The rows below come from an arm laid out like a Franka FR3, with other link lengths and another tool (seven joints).
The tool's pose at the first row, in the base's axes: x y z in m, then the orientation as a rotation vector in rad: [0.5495 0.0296 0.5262 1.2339 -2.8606 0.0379]
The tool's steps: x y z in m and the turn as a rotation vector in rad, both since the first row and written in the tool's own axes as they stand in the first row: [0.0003 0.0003 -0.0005 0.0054 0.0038 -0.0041]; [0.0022 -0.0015 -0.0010 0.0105 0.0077 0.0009]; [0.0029 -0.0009 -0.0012 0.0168 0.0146 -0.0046]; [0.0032 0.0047 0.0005 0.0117 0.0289 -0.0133]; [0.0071 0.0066 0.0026 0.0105 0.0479 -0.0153]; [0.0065 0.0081 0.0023 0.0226 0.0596 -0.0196]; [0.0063 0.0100 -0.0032 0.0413 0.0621 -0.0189]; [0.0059 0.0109 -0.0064 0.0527 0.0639 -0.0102]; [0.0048 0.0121 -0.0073 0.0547 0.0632 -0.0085]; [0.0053 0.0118 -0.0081 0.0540 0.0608 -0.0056]
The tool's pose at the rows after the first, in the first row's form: [0.5491 0.0296 0.5267 1.2392 -2.8566 0.0479]; [0.5491 0.0270 0.5273 1.2315 -2.8581 0.0576]; [0.5482 0.0269 0.5275 1.2378 -2.8509 0.0707]; [0.5439 0.0305 0.5258 1.2438 -2.8316 0.0717]; [0.5398 0.0289 0.5238 1.2391 -2.8138 0.0811]; [0.5391 0.0304 0.5240 1.2427 -2.8049 0.1051]; [0.5379 0.0320 0.5295 1.2437 -2.8088 0.1331]; [0.5376 0.0330 0.5327 1.2326 -2.8161 0.1506]; [0.5375 0.0347 0.5335 1.2308 -2.8183 0.1531]; [0.5374 0.0341 0.5343 1.2275 -2.8220 0.1508]
